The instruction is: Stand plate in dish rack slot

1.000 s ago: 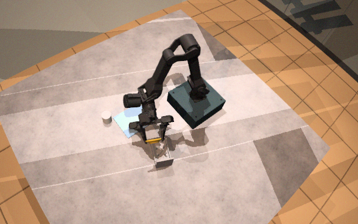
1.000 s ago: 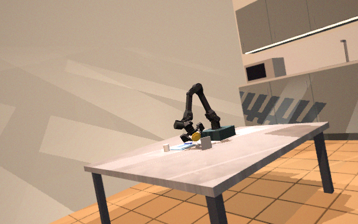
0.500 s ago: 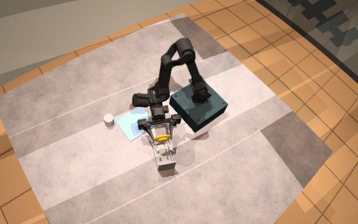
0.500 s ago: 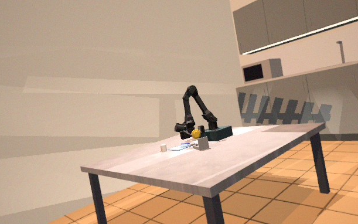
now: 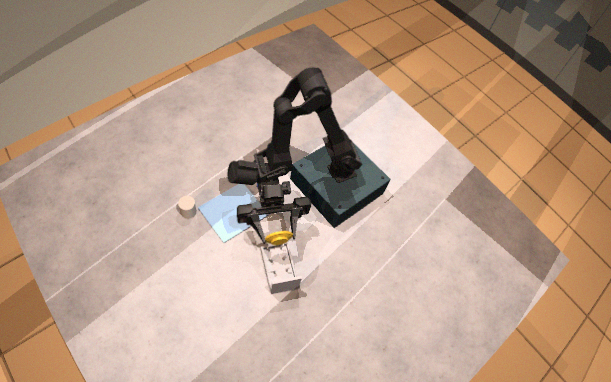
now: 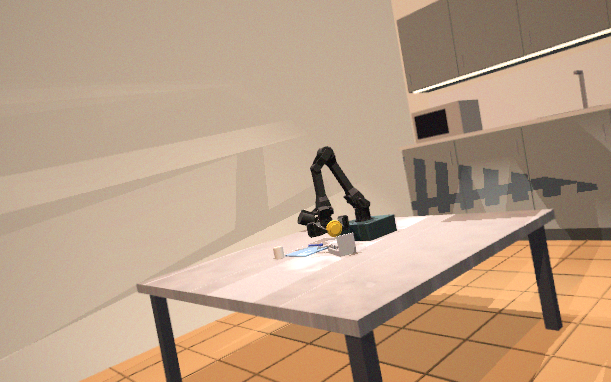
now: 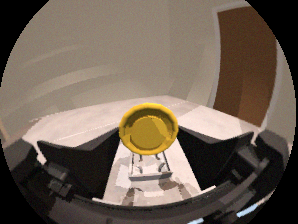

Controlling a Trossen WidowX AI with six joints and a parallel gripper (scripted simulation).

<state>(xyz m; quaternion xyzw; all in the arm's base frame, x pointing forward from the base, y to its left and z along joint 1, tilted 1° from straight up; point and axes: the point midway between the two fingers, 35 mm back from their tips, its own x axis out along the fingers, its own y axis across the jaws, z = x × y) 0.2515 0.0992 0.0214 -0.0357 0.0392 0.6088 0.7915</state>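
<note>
Right now the dish rack is 7 cm below my gripper tip, 3 cm to the left of it and 1 cm ahead of it. From my gripper tip the other things lie so: light blue mat: 17 cm to the right, 9 cm below, 5 cm ahead; cream cup: 22 cm to the right, 17 cm ahead, 7 cm below; plate: 1 cm to the right.
</note>
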